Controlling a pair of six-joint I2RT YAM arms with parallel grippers.
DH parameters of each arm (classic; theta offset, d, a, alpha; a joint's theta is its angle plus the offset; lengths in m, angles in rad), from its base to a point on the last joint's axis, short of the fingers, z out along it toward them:
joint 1: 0 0.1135 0.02 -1.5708
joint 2: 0 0 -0.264 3.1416
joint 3: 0.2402 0 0.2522 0
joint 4: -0.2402 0 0.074 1.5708
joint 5: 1.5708 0 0 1.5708
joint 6: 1.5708 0.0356 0 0
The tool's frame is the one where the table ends.
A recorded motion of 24 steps. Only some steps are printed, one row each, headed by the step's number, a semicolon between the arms.
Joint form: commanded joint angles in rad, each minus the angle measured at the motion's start. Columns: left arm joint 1, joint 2, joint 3, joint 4, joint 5, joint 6; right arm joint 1, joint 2, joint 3, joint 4, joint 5, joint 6.
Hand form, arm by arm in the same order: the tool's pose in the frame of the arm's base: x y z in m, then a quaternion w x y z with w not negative. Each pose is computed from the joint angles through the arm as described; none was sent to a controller.
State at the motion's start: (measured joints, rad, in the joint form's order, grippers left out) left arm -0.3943 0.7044 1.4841 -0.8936 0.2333 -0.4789; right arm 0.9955 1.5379 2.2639 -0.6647 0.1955 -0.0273
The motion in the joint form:
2: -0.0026 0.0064 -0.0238 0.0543 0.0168 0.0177; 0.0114 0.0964 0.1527 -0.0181 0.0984 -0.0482
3: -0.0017 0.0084 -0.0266 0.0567 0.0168 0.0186; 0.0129 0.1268 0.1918 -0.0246 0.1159 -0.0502
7: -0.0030 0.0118 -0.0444 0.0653 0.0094 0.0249; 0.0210 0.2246 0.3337 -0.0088 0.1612 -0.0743
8: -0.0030 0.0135 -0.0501 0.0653 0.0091 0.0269; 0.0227 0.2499 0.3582 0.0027 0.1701 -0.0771
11: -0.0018 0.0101 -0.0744 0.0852 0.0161 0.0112; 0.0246 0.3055 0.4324 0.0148 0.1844 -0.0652
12: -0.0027 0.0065 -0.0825 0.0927 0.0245 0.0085; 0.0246 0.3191 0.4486 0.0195 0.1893 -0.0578
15: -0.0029 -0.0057 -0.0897 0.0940 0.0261 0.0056; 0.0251 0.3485 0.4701 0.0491 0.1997 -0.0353
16: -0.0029 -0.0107 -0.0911 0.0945 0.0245 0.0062; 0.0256 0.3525 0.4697 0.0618 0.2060 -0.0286
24: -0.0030 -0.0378 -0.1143 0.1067 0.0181 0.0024; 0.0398 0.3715 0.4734 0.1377 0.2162 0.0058
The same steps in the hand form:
2: 0.0579 -0.0338 0.4868 0.57042 0.06057 0.73469 -0.36219; 0.1561 0.2275 0.6029 0.69943 -0.24894 0.62489 0.24154
3: 0.0591 -0.0343 0.4863 0.56990 0.06043 0.73549 -0.36140; 0.1594 0.2325 0.6037 0.70181 -0.24357 0.62638 0.23618
7: 0.0637 -0.0360 0.4826 0.56777 0.06006 0.73970 -0.35618; 0.1665 0.2453 0.6118 0.72345 -0.22350 0.61209 0.22805
8: 0.0653 -0.0367 0.4811 0.56557 0.06030 0.74210 -0.35467; 0.1697 0.2509 0.6115 0.72700 -0.21911 0.60986 0.22701
11: 0.0686 -0.0382 0.4772 0.56128 0.05629 0.74267 -0.36087; 0.1745 0.2589 0.6133 0.73413 -0.20334 0.60418 0.23382
12: 0.0687 -0.0386 0.4761 0.56007 0.05859 0.74144 -0.36490; 0.1760 0.2610 0.6134 0.73540 -0.19753 0.60352 0.23651
15: 0.0659 -0.0375 0.4751 0.56141 0.05850 0.73939 -0.36701; 0.1806 0.2682 0.6124 0.73854 -0.18173 0.60072 0.24629
16: 0.0645 -0.0369 0.4751 0.56328 0.05844 0.73807 -0.36681; 0.1815 0.2696 0.6124 0.74004 -0.17552 0.59972 0.24876
24: 0.0599 -0.0347 0.4718 0.56944 0.05589 0.73305 -0.36777; 0.1812 0.2774 0.6151 0.74786 -0.15060 0.58439 0.27661

